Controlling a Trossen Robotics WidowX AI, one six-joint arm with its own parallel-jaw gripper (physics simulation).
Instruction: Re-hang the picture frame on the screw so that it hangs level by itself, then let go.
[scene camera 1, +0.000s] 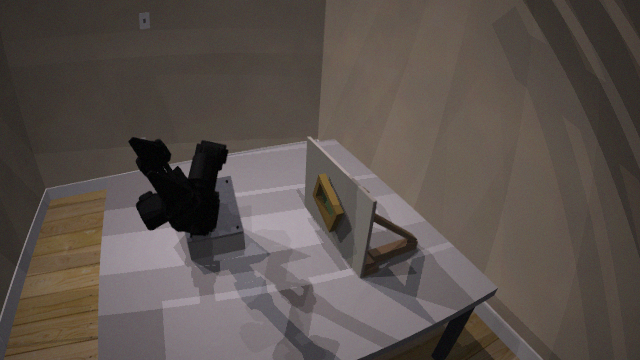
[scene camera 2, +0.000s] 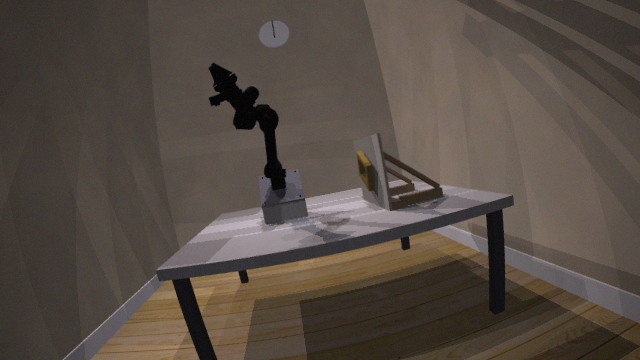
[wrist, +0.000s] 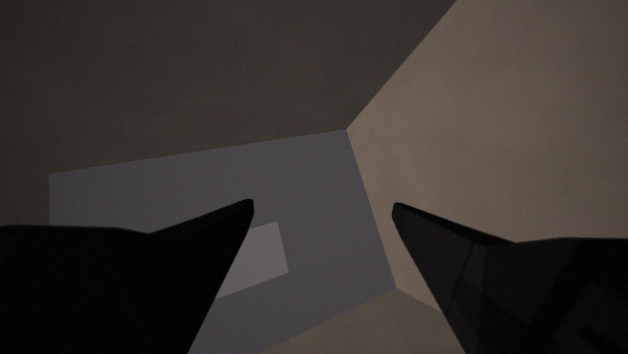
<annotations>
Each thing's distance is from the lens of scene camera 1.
gripper (scene camera 1: 138, 155): 0.55 m
picture frame (scene camera 1: 327, 202): 1.29 m
</annotations>
